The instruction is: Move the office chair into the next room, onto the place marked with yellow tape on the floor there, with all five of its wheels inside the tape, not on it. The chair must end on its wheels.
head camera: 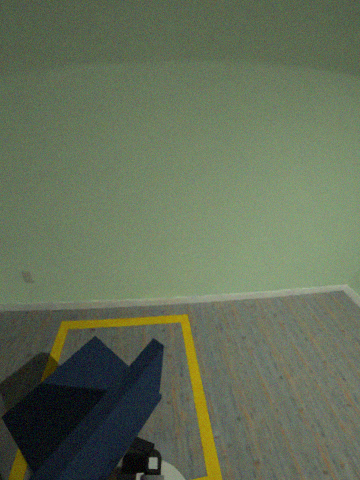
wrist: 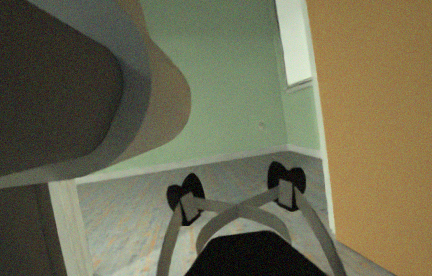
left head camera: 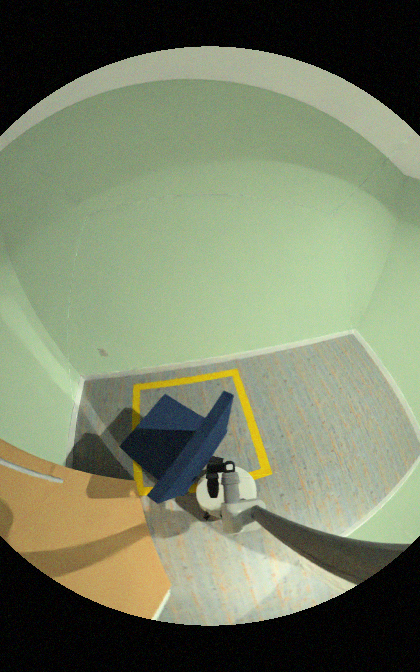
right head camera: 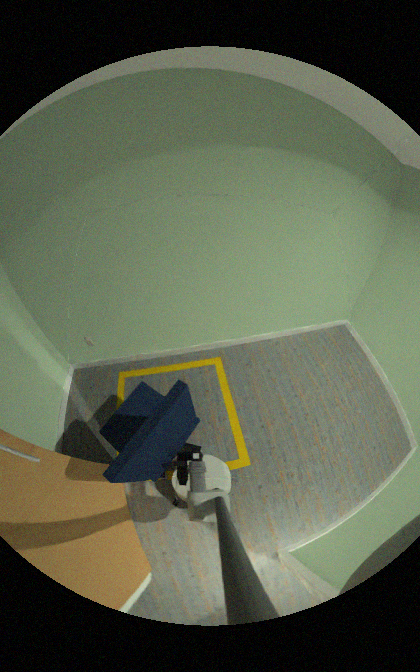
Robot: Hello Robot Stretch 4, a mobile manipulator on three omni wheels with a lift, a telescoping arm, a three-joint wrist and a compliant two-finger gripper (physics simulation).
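Observation:
The dark blue office chair (head camera: 105, 430) (left head camera: 192, 450) (right head camera: 155, 435) appears upright, its backrest toward me. Its seat and back hide most of the base, and the wheels cannot be made out. A dark part, probably a chair leg, shows beside my wrist (head camera: 142, 443) (right head camera: 192, 446). The yellow tape (head camera: 200, 405) (left head camera: 252, 430) (right head camera: 231, 415) forms a rectangle on the floor around and under the chair; the chair's body covers part of its left and near sides in the head views. My gripper (wrist: 235, 183) is open and empty, its fingertips apart, pointing away from the chair.
My white round base (left head camera: 247, 482) (right head camera: 217, 472) is at the tape's near edge, close behind the chair. An orange door (left head camera: 90, 520) (right head camera: 65, 520) (wrist: 375, 125) stands at the left, near the chair. Green walls (head camera: 200, 200) bound the room. A pale post (wrist: 70, 225) is at the wrist view's left.

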